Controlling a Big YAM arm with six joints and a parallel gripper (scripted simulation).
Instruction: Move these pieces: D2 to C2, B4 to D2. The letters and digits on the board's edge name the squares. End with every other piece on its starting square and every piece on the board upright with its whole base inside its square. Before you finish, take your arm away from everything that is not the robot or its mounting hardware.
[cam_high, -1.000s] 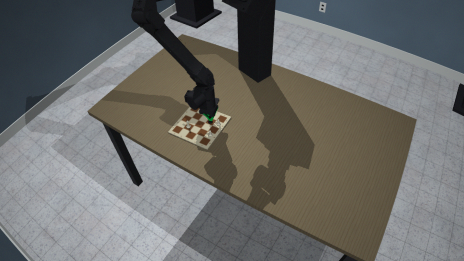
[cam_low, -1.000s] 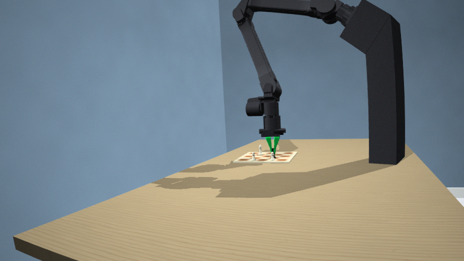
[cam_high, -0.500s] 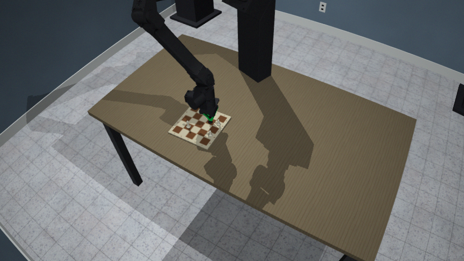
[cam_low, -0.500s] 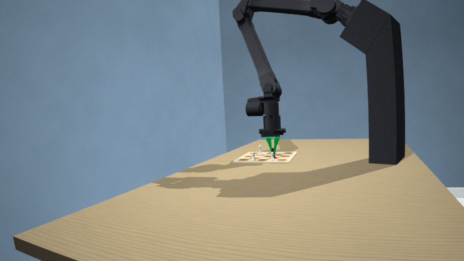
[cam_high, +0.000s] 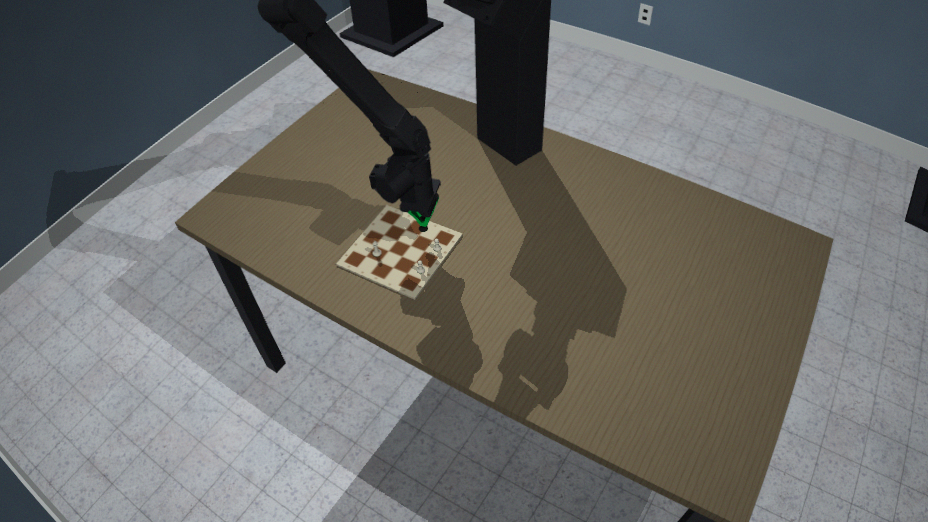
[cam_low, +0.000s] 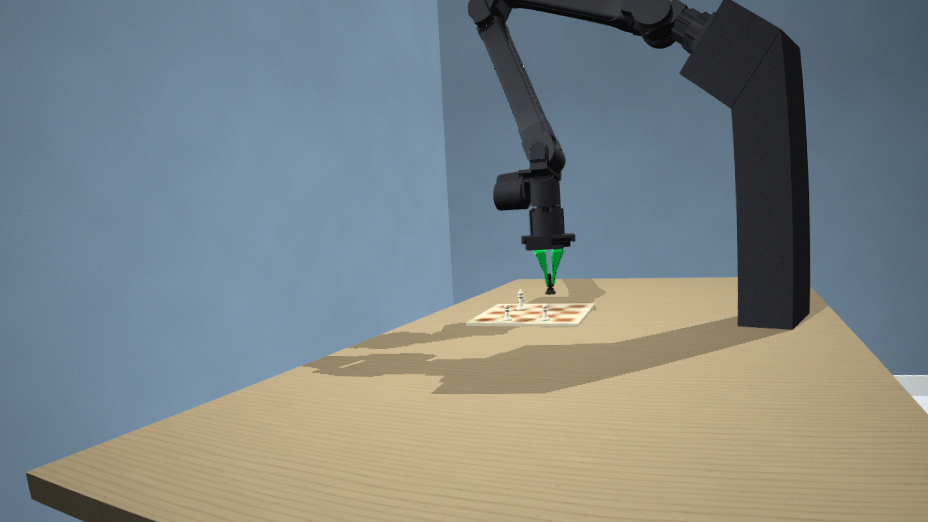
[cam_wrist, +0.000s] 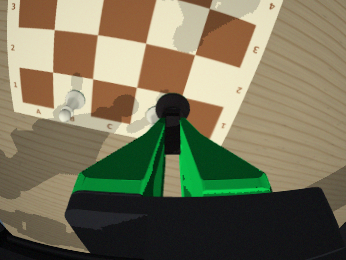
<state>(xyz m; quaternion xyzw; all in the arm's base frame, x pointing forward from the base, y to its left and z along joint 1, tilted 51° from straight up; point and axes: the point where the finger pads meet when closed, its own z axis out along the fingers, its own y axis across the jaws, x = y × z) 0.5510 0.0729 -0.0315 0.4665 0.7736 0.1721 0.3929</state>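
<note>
Right now the chessboard is 7 cm below my hand, 5 cm ahead of it and 4 cm to the right of it. From my hand the other things lie so: black piece (1 cm to the right, 1 cm below); white pawn (10 cm ahead, 7 cm to the right, 5 cm below).
</note>
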